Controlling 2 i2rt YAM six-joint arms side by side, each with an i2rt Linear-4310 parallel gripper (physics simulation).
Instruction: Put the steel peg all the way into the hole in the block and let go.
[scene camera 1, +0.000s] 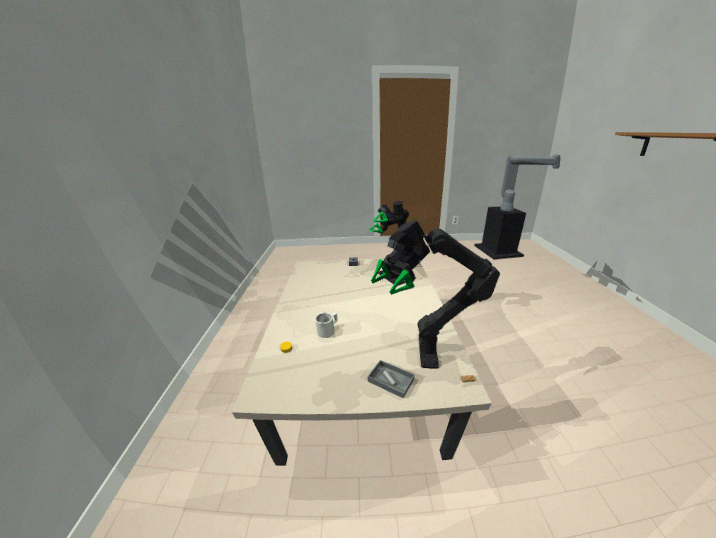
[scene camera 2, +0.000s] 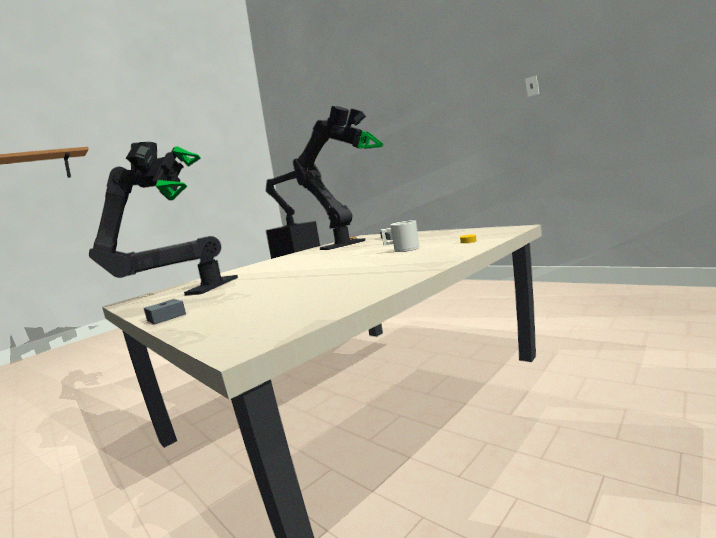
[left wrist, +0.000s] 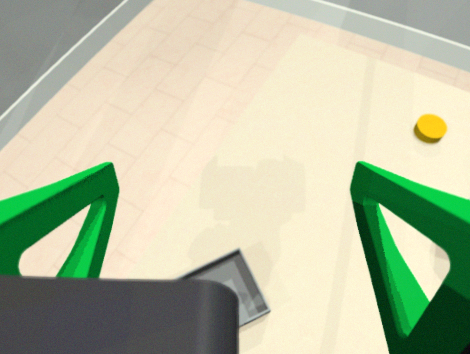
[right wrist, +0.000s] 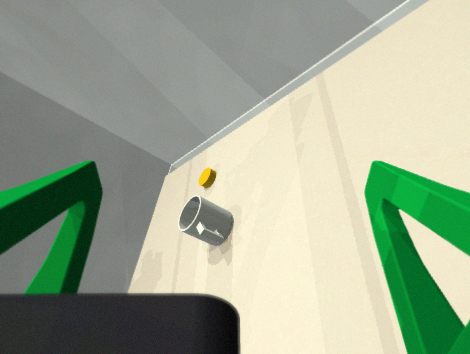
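The light grey steel peg lies flat in the dark grey tray, at the near end of the table in scene camera 1. In the left wrist view a dark housing hides part of the tray. The dark block stands at the table's far end in scene camera 1, with its hole on top. My left gripper is open and empty, high above the table, away from the peg. My right gripper is open and empty, raised above the block's end.
A grey mug stands on the table. A yellow disc lies near it. A small orange-brown piece lies near the table's right edge in scene camera 1.
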